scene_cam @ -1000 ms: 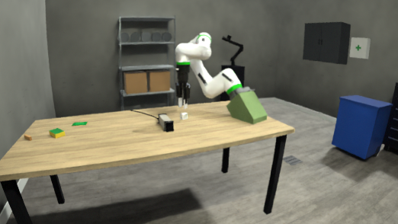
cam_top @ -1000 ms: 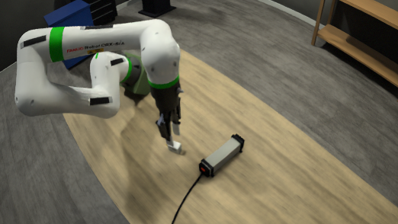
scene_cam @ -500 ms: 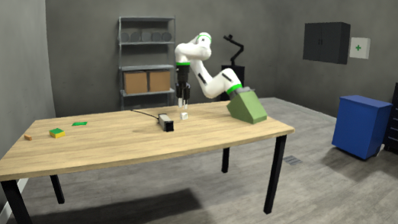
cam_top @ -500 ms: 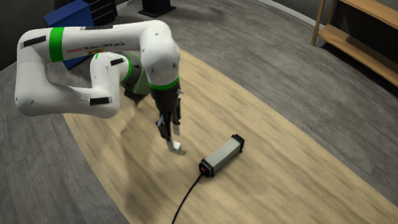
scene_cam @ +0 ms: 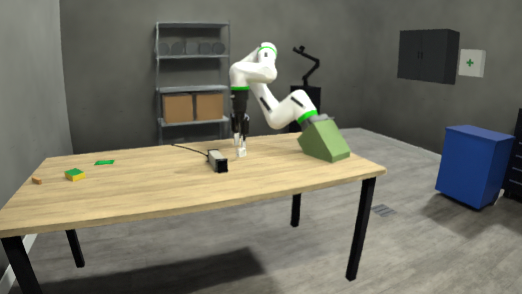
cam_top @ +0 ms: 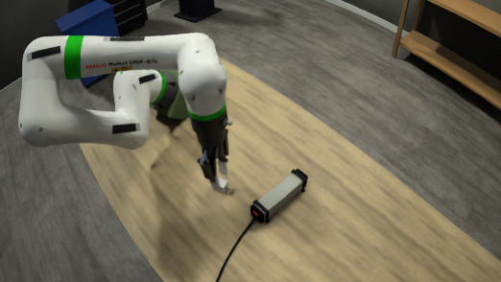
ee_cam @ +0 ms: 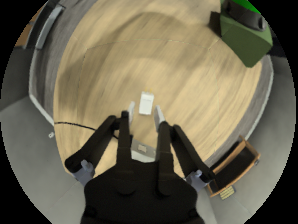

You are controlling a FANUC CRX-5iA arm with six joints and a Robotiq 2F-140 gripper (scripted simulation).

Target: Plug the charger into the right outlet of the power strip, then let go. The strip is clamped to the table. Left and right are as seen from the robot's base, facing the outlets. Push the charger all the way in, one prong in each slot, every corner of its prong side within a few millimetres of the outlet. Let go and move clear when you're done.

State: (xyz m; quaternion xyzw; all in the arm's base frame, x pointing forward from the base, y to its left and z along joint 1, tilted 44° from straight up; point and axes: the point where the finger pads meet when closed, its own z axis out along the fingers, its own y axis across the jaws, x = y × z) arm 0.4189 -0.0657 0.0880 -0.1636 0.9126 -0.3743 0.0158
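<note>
The white charger is 7 cm below my hand and 1 cm behind it. Round my hand: power strip (18 cm ahead, 9 cm to the left, 6 cm below); then yellow-green sponge (86 cm ahead, 7 cm below, 5 cm to the right); then flat green piece (71 cm ahead, 22 cm to the right, 9 cm below).
</note>
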